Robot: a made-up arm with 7 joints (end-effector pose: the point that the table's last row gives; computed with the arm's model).
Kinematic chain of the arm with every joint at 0, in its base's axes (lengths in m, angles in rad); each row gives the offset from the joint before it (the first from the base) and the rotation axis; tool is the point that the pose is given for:
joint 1: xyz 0 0 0.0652 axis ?
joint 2: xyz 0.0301 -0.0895 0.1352 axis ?
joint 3: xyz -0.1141 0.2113 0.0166 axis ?
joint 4: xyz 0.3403 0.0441 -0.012 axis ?
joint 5: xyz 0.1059 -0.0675 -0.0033 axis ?
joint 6: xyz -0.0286 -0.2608 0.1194 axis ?
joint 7: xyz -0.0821 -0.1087 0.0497 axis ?
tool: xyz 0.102 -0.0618 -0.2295
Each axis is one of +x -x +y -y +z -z.
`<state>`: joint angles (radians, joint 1 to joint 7).
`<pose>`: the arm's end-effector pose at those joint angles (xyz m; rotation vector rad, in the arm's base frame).
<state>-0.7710 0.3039 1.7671 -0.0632 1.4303 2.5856 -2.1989</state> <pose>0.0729 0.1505 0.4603 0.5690 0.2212 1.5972</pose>
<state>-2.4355 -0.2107 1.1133 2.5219 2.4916 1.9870 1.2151</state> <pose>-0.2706 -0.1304 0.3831 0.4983 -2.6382 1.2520</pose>
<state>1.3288 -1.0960 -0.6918 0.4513 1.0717 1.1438 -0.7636</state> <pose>-0.0538 -0.4332 0.1212 0.3175 -1.7859 -1.1493</pose>
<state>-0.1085 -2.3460 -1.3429 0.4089 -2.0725 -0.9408 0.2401</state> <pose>0.3824 -0.3946 0.3327 -0.3681 0.9897 0.7810</pose>
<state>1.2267 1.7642 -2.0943 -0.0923 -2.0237 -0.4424 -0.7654</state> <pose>-0.5299 0.2284 0.6675 -0.7076 -0.3101 -2.0560</pose>
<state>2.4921 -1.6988 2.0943 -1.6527 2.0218 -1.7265 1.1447</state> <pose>0.6537 0.3095 -0.3398 1.1178 0.0354 -1.6043</pose>
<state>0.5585 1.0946 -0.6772 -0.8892 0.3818 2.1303 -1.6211</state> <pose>-0.0666 0.1212 -0.0198 -1.1578 -2.0520 0.4962</pose>
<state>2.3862 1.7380 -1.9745 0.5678 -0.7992 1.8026 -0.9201</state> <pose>0.1870 0.0609 0.4512 0.4434 -1.7674 -0.4841</pose>
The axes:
joint 1: -z
joint 2: +y
joint 3: -y
joint 4: -z
joint 5: -y
joint 6: +x
joint 7: +z

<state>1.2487 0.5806 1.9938 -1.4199 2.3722 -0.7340 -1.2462</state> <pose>0.2672 -0.2285 1.1977 1.0059 -2.4194 0.5489</pose>
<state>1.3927 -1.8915 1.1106 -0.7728 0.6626 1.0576 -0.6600</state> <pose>-0.0295 0.5653 0.3583 -1.5690 -1.2242 0.7978</pose>
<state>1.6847 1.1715 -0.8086 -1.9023 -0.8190 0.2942 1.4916</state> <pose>0.3220 0.2244 -0.2292 1.9570 -1.3913 1.7362</pose>
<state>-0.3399 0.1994 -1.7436 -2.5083 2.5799 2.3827 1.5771</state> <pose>-0.5580 0.1603 -0.0844 -0.2707 2.2256 1.5055</pose>
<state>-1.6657 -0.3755 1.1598 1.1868 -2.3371 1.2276 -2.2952</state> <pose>0.1286 -0.2628 0.4062 -1.8402 1.7086 -0.3236</pose>
